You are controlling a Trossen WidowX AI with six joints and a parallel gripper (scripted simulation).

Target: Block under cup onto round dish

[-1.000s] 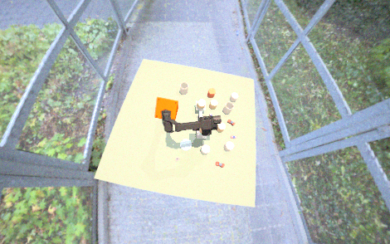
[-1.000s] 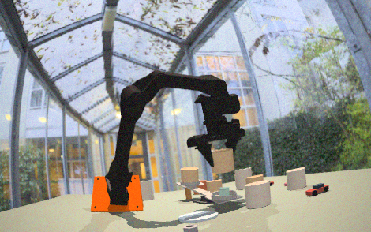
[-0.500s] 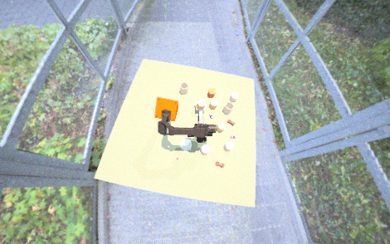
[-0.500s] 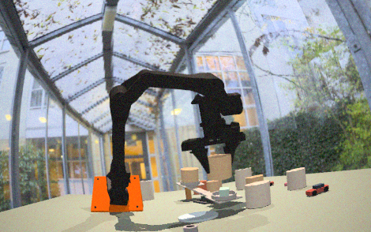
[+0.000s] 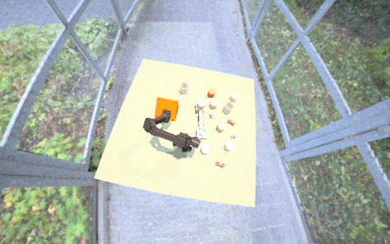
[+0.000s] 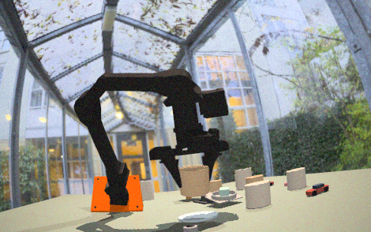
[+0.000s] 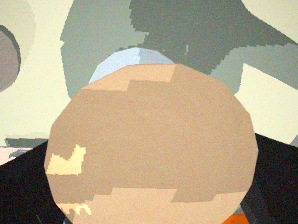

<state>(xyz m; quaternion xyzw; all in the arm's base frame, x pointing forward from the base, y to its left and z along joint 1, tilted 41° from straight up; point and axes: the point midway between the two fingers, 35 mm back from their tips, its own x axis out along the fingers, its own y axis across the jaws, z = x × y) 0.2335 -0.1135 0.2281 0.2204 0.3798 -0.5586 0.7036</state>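
Right now the pale green block is 110 mm ahead of my gripper tip, 140 mm to the left of it and 50 mm below it. Also, from my gripper tip: balance beam: 70 mm ahead, 270 mm to the left, 50 mm below; then nut: 30 mm behind, 120 mm to the right, 80 mm below; then round pale dish: 20 mm to the left, 90 mm below.
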